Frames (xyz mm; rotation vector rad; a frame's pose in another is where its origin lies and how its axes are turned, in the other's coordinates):
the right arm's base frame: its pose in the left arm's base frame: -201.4 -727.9 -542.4 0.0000 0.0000 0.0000
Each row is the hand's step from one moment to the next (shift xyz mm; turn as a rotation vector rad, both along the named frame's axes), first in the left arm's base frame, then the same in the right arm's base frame.
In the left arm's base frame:
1: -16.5 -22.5 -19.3 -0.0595 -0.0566 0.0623
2: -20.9 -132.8 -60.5 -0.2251 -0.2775 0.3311
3: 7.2 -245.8 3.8 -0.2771 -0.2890 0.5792
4: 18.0 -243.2 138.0 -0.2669 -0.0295 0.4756
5: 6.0 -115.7 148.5 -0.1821 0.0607 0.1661
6: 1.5 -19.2 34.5 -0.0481 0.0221 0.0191
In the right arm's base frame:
1: -16.5 -22.5 -19.3 -0.0595 -0.0566 0.0623
2: -20.9 -132.8 -60.5 -0.2251 -0.2775 0.3311
3: 7.2 -245.8 3.8 -0.2771 -0.2890 0.5792
4: 18.0 -243.2 138.0 -0.2669 -0.0295 0.4756
5: 6.0 -115.7 148.5 -0.1821 0.0607 0.1661
6: 1.5 -19.2 34.5 -0.0481 0.0221 0.0191

